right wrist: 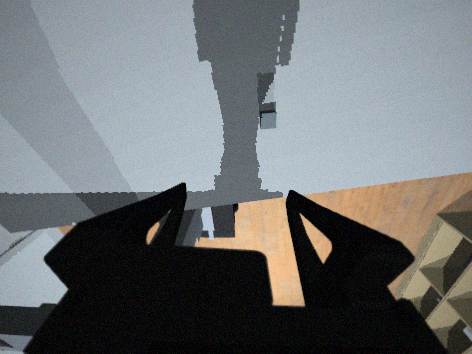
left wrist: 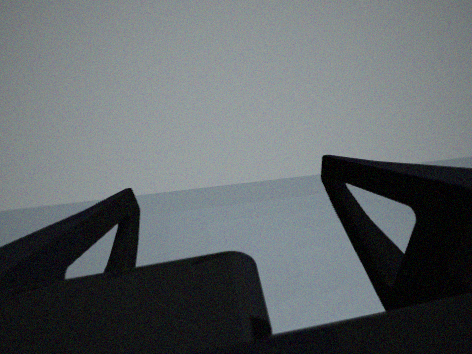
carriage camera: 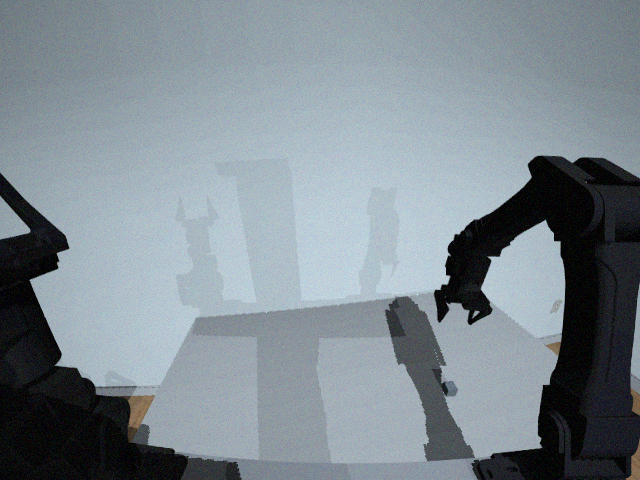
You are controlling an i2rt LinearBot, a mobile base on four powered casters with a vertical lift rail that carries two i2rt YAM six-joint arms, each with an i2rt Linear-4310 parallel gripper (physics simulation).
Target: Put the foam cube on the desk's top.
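Where they show: left gripper, between the fingertips: (left wrist: pixel 230 182); right gripper, between the fingertips: (right wrist: pixel 237 192) (carriage camera: pixel 453 322); left arm's base, origin of its link: (carriage camera: pixel 118 476).
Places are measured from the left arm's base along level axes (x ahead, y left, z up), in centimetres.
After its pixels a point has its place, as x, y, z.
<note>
The small grey foam cube (carriage camera: pixel 450 388) @(33.5, -70.8, -29.0) (right wrist: pixel 268 120) @(34.6, -71.4, -29.0) sits on the desk's pale top (carriage camera: pixel 372 403) @(31.6, -45.2, -32.3) (right wrist: pixel 360 100) @(37.4, -91.2, -32.3), right of the middle in the carriage view, beside the right arm's shadow. My right gripper (carriage camera: pixel 455 321) @(35.1, -65.9, -1.7) (right wrist: pixel 237 192) @(35.1, -65.9, -1.7) is open and empty, raised above the desk; the cube lies apart from its fingers, above the fingertips in the right wrist view. My left gripper (left wrist: pixel 230 182) @(3.0, -0.4, 43.5) is open and empty, pointing at the wall and ceiling; in the carriage view part of it shows at the left edge. The cube does not show in the left wrist view.
A tan compartmented shelf (right wrist: pixel 425 260) @(-108.0, -224.4, -96.4) stands on the wooden floor (right wrist: pixel 350 205) @(-50.6, -147.9, -104.3) at the lower right of the right wrist view. A pale wall (carriage camera: pixel 320 103) @(87.8, -29.8, 60.2) rises behind the desk. Shadows of the arms and lift rail fall across the desk and wall.
</note>
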